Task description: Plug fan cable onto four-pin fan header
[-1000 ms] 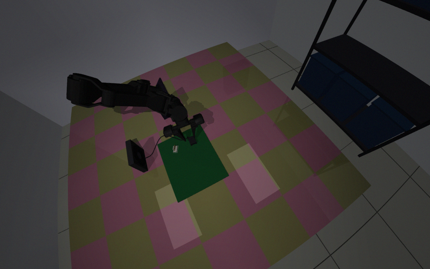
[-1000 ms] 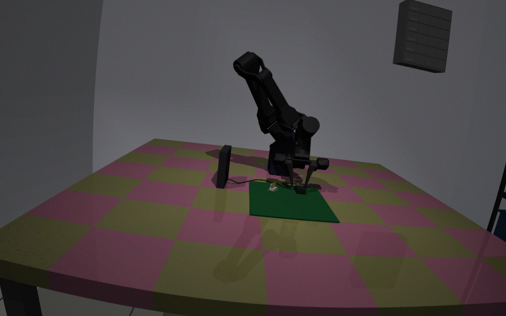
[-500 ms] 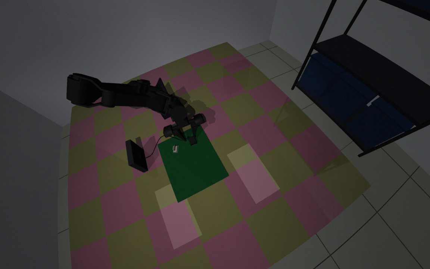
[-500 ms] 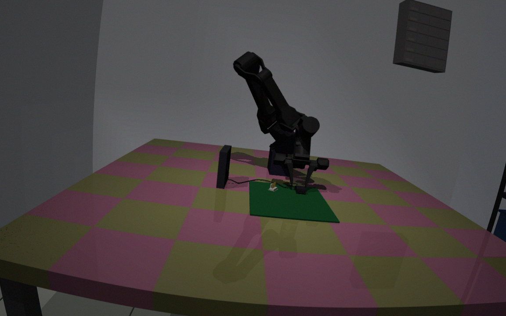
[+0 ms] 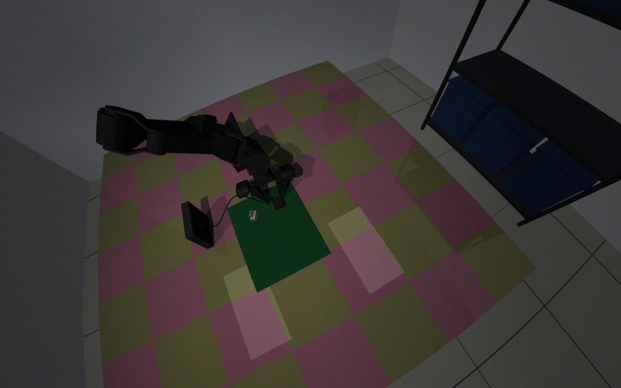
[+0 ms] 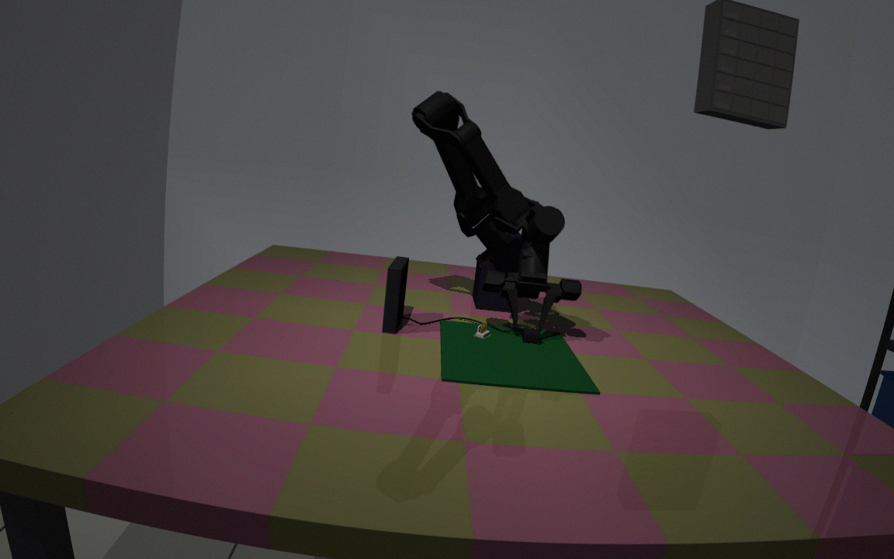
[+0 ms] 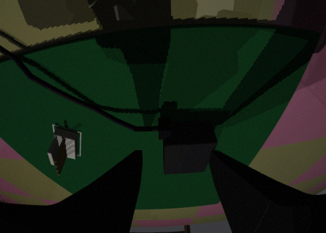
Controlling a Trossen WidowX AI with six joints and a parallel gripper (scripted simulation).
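Now: the dark fan plug 10 mm to the left of my gripper tip, 10 mm below it and 10 mm ahead of it. Also, from my gripper tip: black cable (20 mm to the right, 10 mm below, 10 mm behind); then green board (80 mm ahead, 50 mm to the right, 40 mm below); then fan (240 mm to the right, 40 mm behind, 40 mm above).
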